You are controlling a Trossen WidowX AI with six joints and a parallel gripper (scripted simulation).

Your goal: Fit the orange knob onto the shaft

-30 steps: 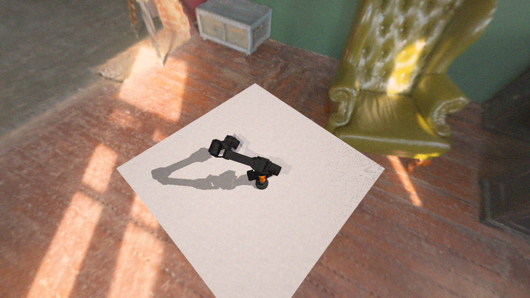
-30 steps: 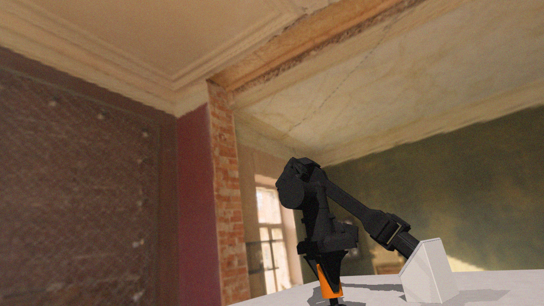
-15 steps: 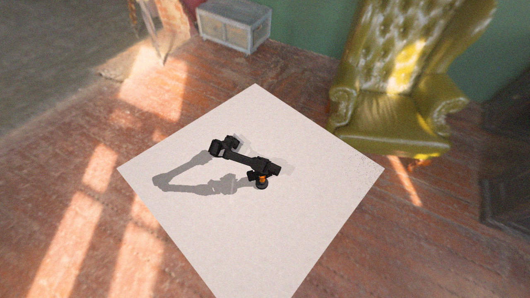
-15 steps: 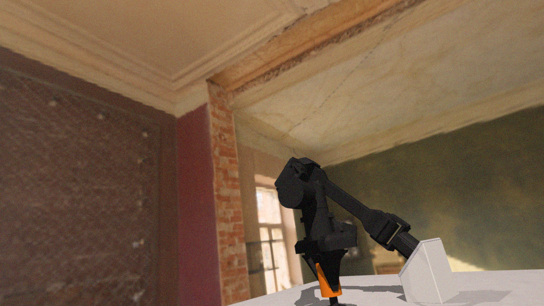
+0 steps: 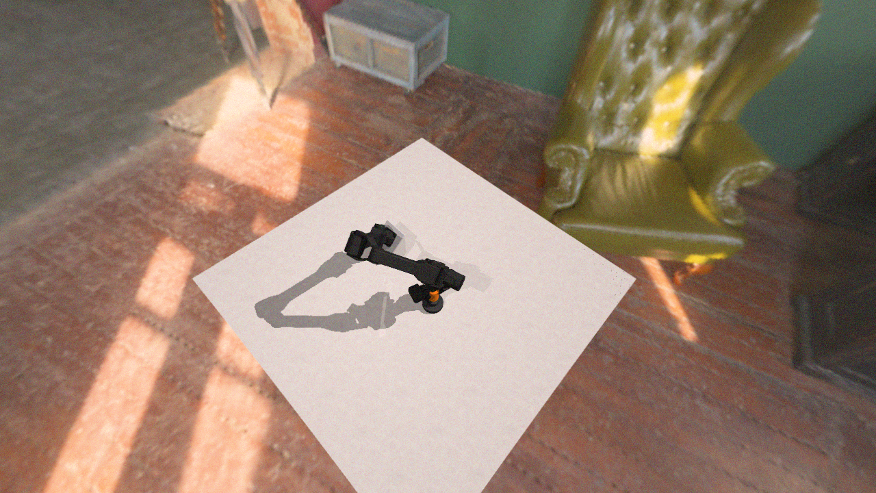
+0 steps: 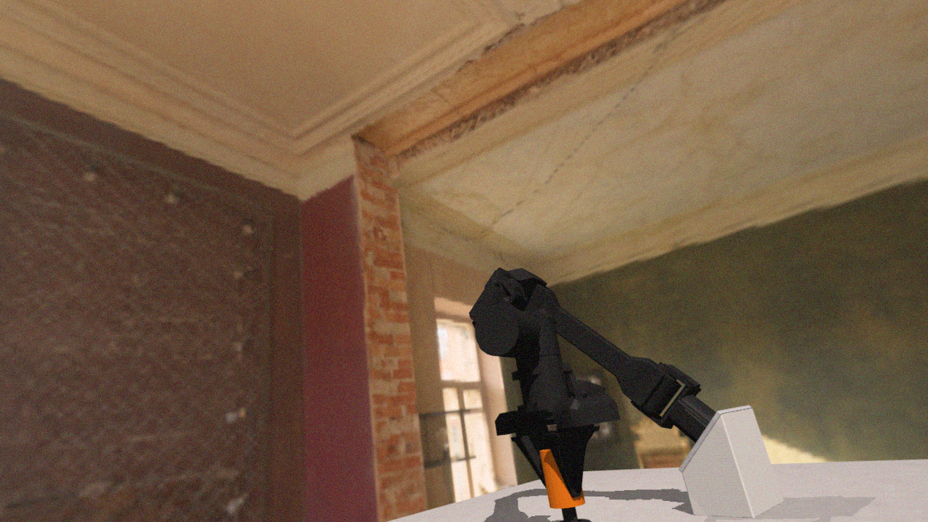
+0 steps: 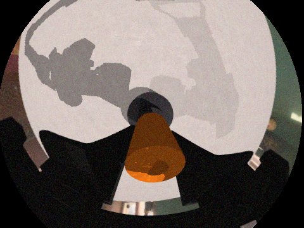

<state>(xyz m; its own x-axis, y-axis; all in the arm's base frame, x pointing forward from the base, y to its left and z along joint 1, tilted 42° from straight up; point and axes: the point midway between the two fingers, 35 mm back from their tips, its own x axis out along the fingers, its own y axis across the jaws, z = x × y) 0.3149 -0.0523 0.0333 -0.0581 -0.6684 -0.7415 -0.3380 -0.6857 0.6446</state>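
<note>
Now: gripper tip 2 cm below the orange knob. The rest, counted from my gripper tip: D-shaped shaft: 4 cm below.
</note>
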